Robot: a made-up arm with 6 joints.
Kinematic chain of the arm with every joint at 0, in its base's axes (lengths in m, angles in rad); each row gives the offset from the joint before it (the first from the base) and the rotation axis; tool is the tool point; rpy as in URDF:
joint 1: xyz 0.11 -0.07 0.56 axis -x
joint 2: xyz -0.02 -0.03 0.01 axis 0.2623 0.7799 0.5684
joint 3: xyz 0 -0.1 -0.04 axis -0.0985 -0.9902 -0.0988
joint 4: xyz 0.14 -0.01 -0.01 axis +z
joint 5: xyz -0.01 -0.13 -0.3 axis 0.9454 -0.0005 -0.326
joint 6: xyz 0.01 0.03 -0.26 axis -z
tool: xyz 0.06 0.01 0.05 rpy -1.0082 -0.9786 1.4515
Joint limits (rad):
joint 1: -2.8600..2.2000
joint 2: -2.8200..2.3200
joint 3: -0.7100..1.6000
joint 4: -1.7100..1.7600
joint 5: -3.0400..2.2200
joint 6: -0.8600..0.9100
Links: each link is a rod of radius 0.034 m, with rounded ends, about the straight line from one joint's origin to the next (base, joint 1, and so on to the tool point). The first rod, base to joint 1, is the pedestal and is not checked.
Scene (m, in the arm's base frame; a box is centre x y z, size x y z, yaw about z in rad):
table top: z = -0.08
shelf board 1: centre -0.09 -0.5 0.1 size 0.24 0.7 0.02 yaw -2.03
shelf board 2: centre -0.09 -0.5 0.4 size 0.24 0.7 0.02 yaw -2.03
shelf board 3: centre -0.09 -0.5 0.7 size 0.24 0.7 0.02 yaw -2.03
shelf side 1: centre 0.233 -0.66 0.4 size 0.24 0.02 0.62 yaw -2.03
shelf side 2: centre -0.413 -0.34 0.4 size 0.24 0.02 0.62 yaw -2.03
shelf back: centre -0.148 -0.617 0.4 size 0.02 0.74 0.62 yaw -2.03
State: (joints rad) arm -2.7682 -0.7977 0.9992 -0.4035 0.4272 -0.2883
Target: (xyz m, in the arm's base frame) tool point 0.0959 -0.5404 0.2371
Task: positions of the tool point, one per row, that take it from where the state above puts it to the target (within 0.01 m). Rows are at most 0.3 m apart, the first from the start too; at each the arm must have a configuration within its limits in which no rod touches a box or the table.
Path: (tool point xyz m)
1: 0.3606 0.0291 0.0983
2: 0.2801 -0.1901 0.1215
3: 0.1915 -0.3471 0.2371
4: 0.1758 -0.4137 0.2288
5: 0.1431 -0.4803 0.2277
6: 0.0959 -0.5404 0.2371

